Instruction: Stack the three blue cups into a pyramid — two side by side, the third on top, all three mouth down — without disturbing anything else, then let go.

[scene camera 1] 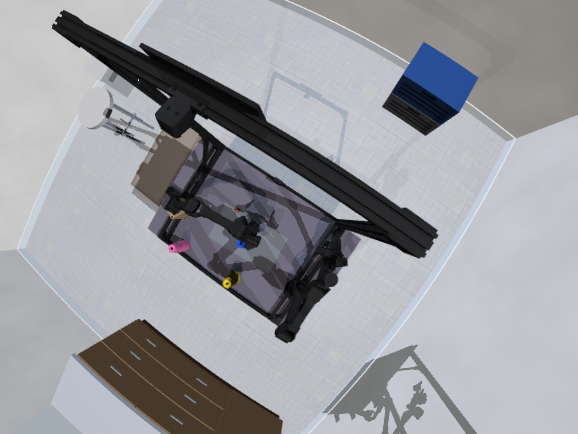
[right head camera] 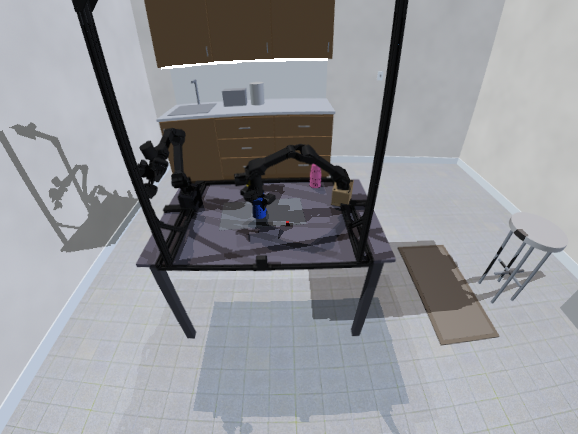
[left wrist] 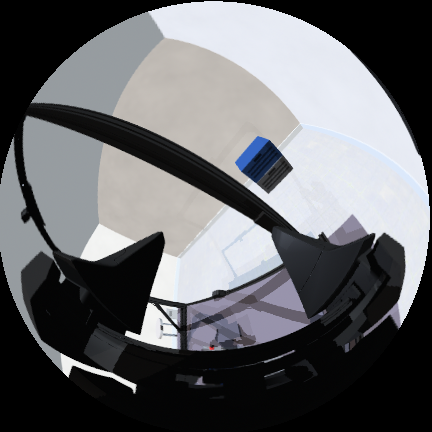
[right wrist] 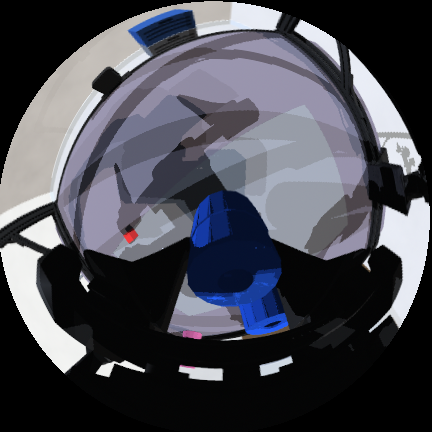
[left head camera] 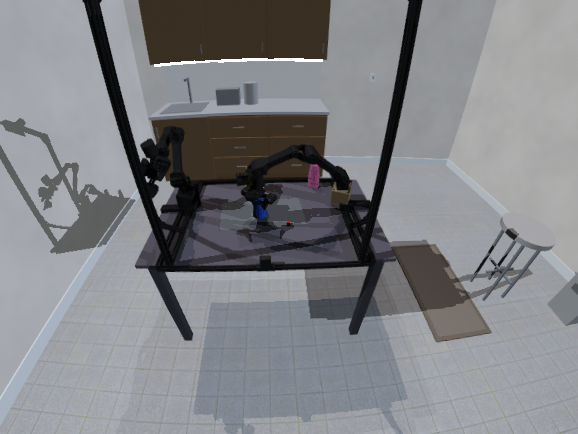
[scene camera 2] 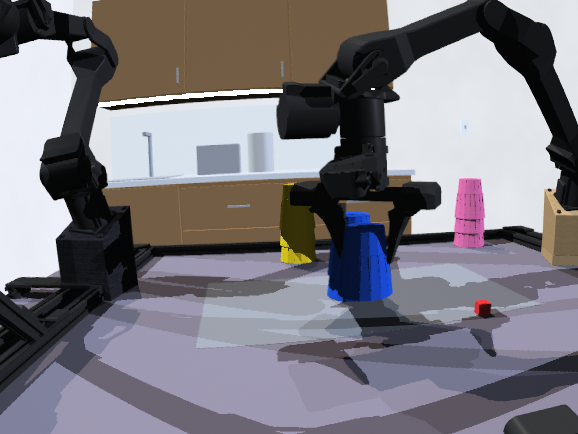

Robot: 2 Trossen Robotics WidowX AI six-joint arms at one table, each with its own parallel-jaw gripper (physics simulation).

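Frame: origin at the left arm's base, x right, y ahead, z up, level; metres.
Where they show: left gripper, fingertip midpoint: [scene camera 1: 336,236] [right head camera: 153,190] [left wrist: 219,234] [left head camera: 155,189]; right gripper, fingertip midpoint: [right head camera: 259,208] [right wrist: 228,242] [left head camera: 259,208] [scene camera 2: 365,260]; left arm's base, link origin: [scene camera 1: 295,292] [right head camera: 187,190] [left head camera: 186,189] [scene camera 2: 92,222]; right arm's base, link origin: [scene camera 1: 174,208] [right head camera: 343,185] [left head camera: 342,185] [scene camera 2: 573,201].
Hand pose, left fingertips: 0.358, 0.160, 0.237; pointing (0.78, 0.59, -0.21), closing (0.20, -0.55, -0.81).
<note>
Things, the pixels of their top centre, and the offset from my left fingertips, as dx, dy, dz.
- second blue cup, top centre: [right wrist: 270,324] [scene camera 2: 352,214] -0.444, +0.248, -0.235
- pink cup stack, top centre: [scene camera 2: 469,178] [right head camera: 316,163] [left head camera: 314,164] [scene camera 1: 171,249] -0.820, +0.467, -0.203
- small red cube, top centre: [scene camera 2: 483,302] [right wrist: 127,237] -0.380, +0.431, -0.339
My right gripper [scene camera 2: 365,260] [right wrist: 228,242] is low over the middle of the table, shut on a blue cup [scene camera 2: 377,265] [right wrist: 250,265], mouth down; I cannot tell whether its rim touches the table. A second blue cup [scene camera 2: 357,216] [right wrist: 260,310] stands mouth down close behind it, a little to the left in scene camera 2 and mostly hidden. It may be a nested pair; a third cup cannot be made out separately. A blue cup, I cannot tell which, shows in the left head view [left head camera: 259,209] and scene camera 1 [scene camera 1: 241,244]. My left gripper [left wrist: 219,234] is open and empty, raised at its own side.
A yellow cup stack [scene camera 2: 296,235] [scene camera 1: 231,280] stands behind the blue cups. A pink cup stack [scene camera 2: 469,215] [left head camera: 313,176] stands at the back right in scene camera 2. A small red cube [scene camera 2: 482,308] [right wrist: 130,235] lies right of the held cup there. Black frame bars edge the table.
</note>
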